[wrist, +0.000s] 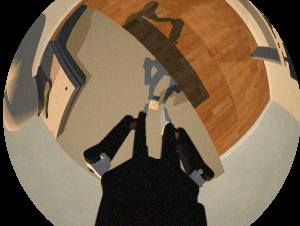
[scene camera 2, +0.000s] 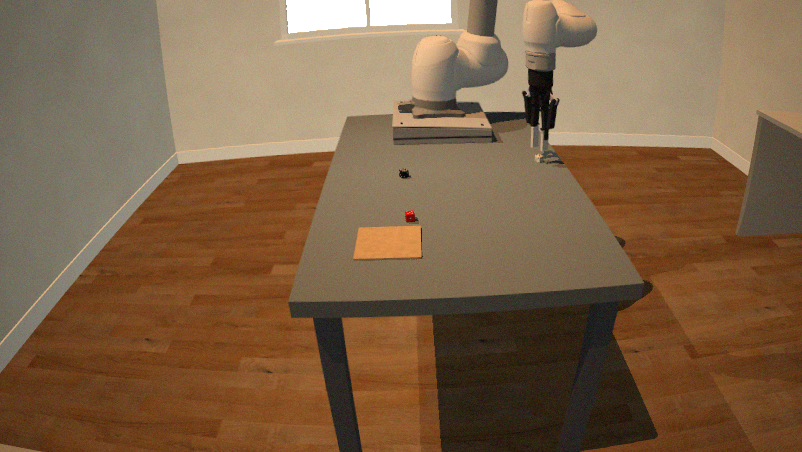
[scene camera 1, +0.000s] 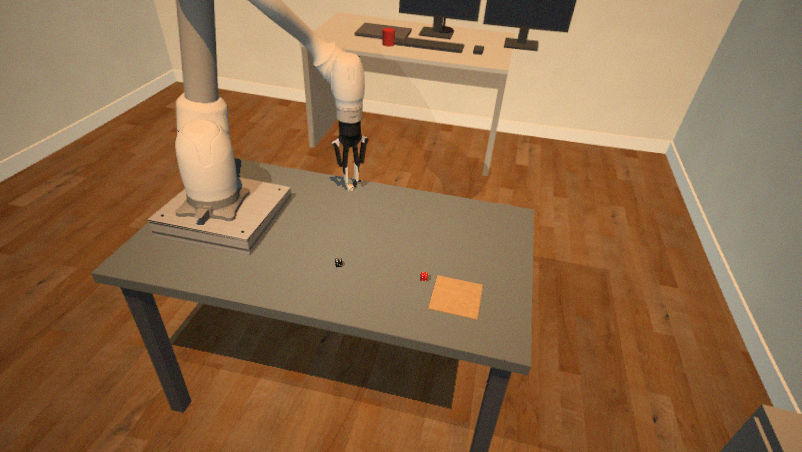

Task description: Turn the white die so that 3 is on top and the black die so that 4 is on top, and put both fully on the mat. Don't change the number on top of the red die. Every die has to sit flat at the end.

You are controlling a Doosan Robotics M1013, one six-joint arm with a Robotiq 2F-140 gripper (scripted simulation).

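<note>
There's a tan mat [scene camera 2: 398, 242] that I can also see at [scene camera 1: 461, 298], but the wrist view doesn't show the mat, since it's hidden by my gripper. As for my gripper [scene camera 2: 539, 148], it's visible at [scene camera 1: 351, 180] too, and again at [wrist: 154, 110].
</note>
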